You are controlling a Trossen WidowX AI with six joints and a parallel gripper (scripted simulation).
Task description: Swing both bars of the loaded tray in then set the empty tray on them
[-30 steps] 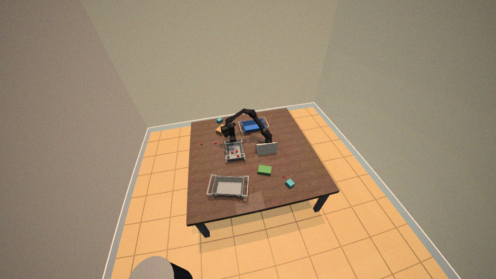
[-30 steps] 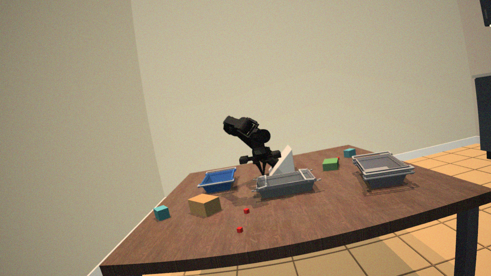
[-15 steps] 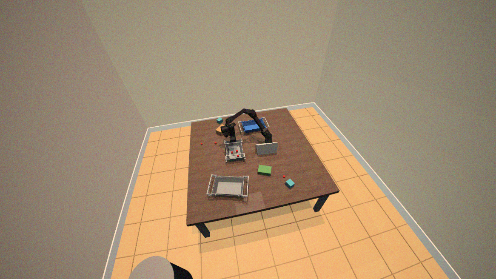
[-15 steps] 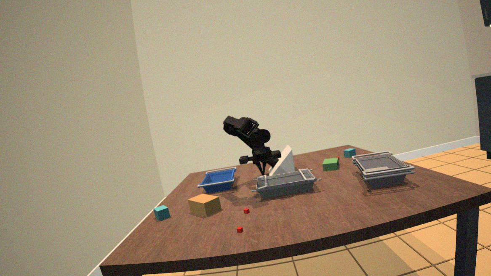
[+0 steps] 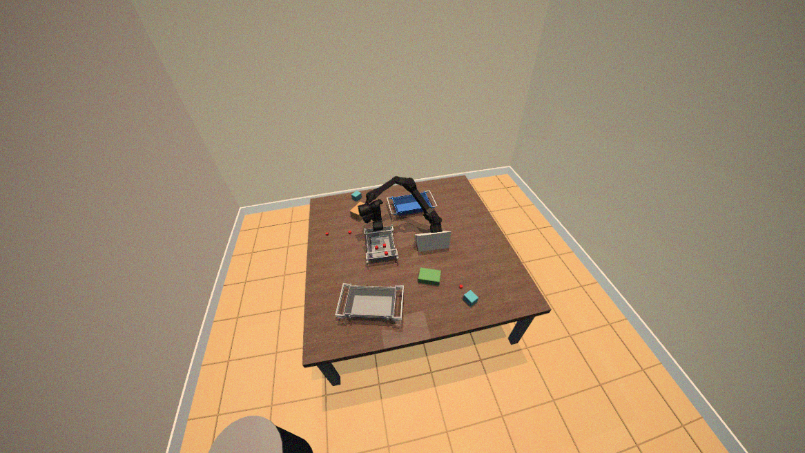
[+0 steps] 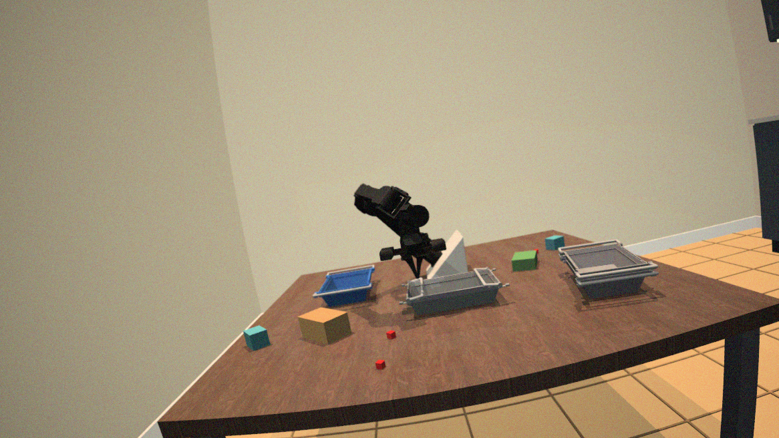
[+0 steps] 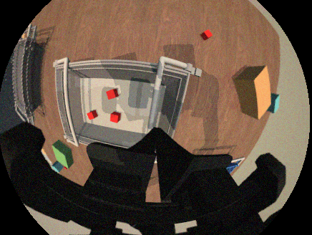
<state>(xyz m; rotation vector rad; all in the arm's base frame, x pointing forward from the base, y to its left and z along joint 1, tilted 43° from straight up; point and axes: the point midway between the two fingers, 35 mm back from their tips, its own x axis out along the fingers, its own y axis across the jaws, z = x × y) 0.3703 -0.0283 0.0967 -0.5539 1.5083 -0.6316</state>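
The blue tray lies 27 cm behind my gripper tip, 25 cm to the right of it and 4 cm below it. Round my gripper tip: orange block 11 cm ahead, 27 cm to the right, 6 cm below; green block 24 cm behind, 39 cm to the left, 7 cm below.
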